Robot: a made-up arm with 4 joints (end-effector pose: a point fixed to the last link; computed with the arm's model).
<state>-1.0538 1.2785 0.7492 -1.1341</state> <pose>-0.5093 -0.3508 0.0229 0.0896 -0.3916 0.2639 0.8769</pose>
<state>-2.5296 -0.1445 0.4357 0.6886</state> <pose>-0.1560 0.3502 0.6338 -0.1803 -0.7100 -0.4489 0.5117</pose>
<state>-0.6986 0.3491 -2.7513 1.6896</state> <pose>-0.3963 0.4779 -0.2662 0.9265 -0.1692 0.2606 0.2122</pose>
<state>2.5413 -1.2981 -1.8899 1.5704</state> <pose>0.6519 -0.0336 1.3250 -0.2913 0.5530 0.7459 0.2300</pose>
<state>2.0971 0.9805 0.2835 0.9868</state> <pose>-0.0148 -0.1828 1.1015 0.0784 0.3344 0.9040 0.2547</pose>
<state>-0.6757 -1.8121 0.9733 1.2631</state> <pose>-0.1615 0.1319 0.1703 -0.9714 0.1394 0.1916 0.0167</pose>
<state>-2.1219 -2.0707 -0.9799 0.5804</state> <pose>-0.1955 0.1969 0.2004 -0.0126 -0.3428 -0.3060 0.8881</pose>
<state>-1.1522 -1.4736 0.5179 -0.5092</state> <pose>-0.1958 0.4106 0.1826 -0.5792 -0.0461 -0.5403 0.6087</pose>
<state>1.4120 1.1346 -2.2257 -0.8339</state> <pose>-0.5826 -0.9234 0.7068 -0.3125 -0.9112 -0.2197 0.1539</pose>
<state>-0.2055 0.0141 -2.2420 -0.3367</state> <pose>0.1276 -0.3761 -0.1914 0.2042 0.4039 0.7608 0.4651</pose>
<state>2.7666 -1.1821 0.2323 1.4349</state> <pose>-0.1682 0.0253 0.9608 -0.1153 -0.4813 -0.5390 0.6816</pose>
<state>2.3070 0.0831 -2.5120 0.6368</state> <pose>-0.1276 -0.7215 1.7245 -0.0715 0.7810 -0.0636 0.6172</pose>
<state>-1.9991 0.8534 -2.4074 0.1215</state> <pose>-0.0299 0.9417 0.8769 -0.2626 0.3414 -0.8770 0.2129</pose>
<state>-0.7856 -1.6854 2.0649 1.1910</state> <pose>0.1355 0.1770 -0.2224 0.8640 -0.4235 -0.0011 0.2724</pose>
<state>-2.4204 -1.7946 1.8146 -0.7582</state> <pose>0.5721 0.7537 0.8922 -0.4701 0.4873 -0.6913 0.2521</pose>
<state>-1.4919 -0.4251 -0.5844 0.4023</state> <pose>0.0907 -0.0397 0.2635 -0.0926 -0.7082 0.2184 0.6649</pose>
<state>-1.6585 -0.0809 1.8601 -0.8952</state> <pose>-0.2050 0.9768 0.3617 -0.0923 -0.2361 -0.8167 0.5184</pose>
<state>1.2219 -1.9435 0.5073 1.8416</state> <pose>-0.2529 -0.4452 0.6800 0.4612 -0.3728 -0.4529 0.6657</pose>
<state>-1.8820 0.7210 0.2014 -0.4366</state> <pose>-0.1575 0.2066 0.2330 0.1574 -0.7428 0.0662 0.6474</pose>
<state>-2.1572 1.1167 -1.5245 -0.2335</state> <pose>0.0902 0.5358 1.0244 -0.1050 0.6657 -0.7387 0.0076</pose>
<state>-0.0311 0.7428 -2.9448 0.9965</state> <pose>-0.8360 -0.4144 -0.2165 0.8207 0.3999 0.3020 0.2744</pose>
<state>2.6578 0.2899 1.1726 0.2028</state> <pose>-0.3654 0.3508 1.3769 0.3038 -0.1837 -0.8478 0.3939</pose>
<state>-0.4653 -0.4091 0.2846 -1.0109</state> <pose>-0.5935 -0.1454 0.2217 -0.5311 -0.1724 -0.1288 0.8195</pose>
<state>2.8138 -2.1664 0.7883 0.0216</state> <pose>-0.0162 -0.0756 1.5011 0.0697 0.4606 -0.2246 0.8559</pose>
